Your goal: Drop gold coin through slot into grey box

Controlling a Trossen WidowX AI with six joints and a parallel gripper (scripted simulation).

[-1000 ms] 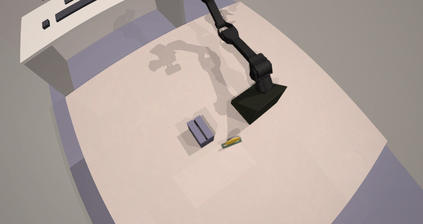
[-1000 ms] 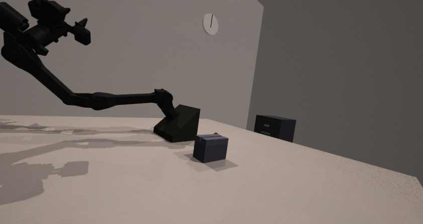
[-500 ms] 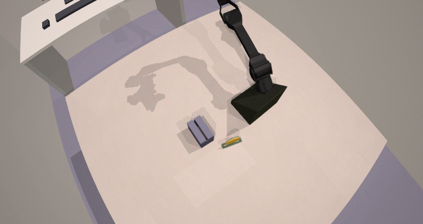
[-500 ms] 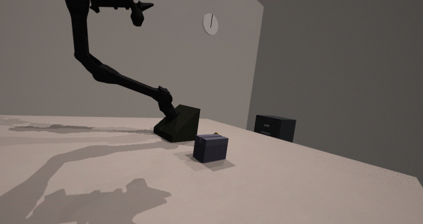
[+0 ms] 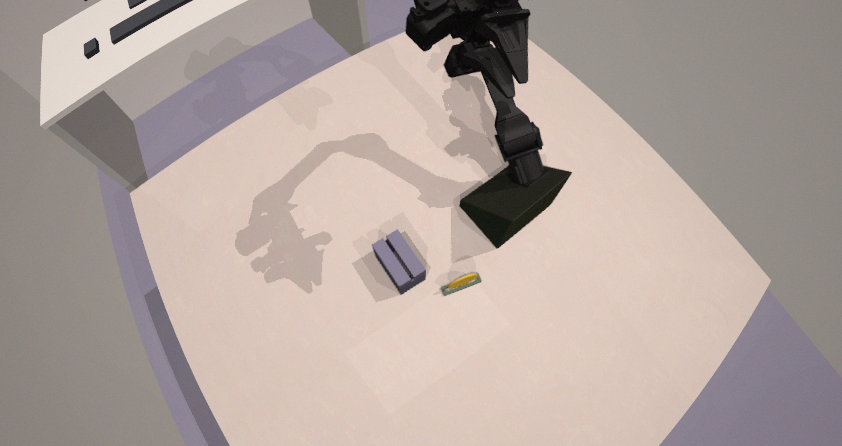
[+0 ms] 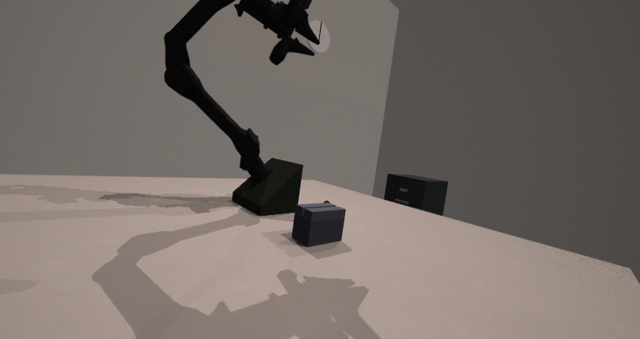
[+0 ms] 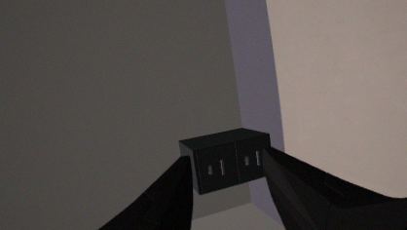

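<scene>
The gold coin is 440 mm below my gripper tip, 60 mm to the left of it and 60 mm ahead of it.
</scene>
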